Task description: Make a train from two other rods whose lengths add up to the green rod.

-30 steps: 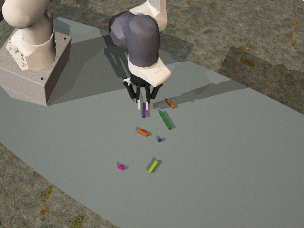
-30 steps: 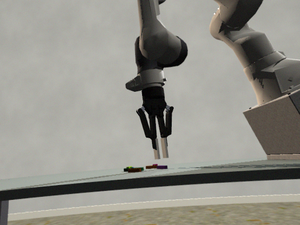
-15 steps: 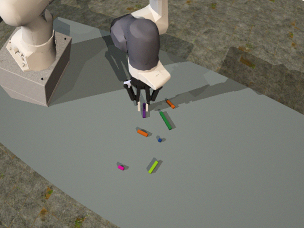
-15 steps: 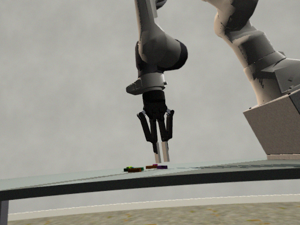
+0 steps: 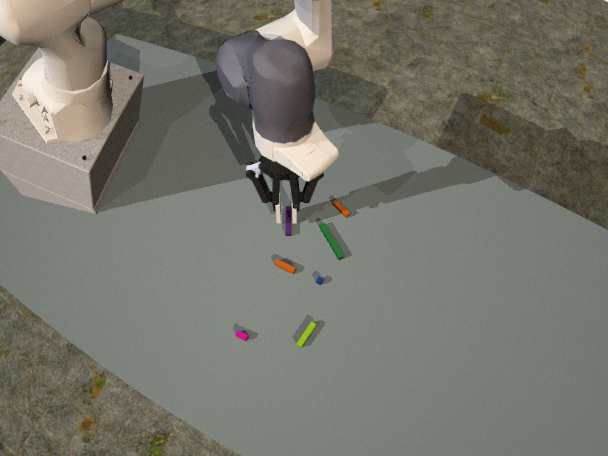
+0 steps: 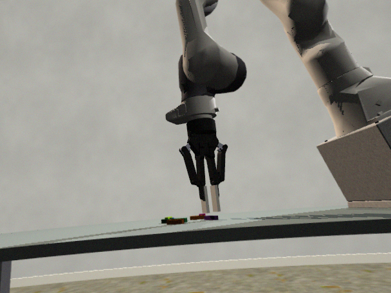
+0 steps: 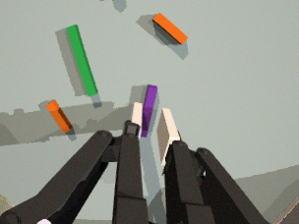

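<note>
Right now my hand is 50 mm above the purple rod. Also, from my hand: lime rod: 160 mm ahead, 170 mm to the right, 50 mm below; blue rod: 120 mm ahead, 70 mm to the right, 50 mm below; green rod: 90 mm ahead, 10 mm to the left, 50 mm below.
</note>
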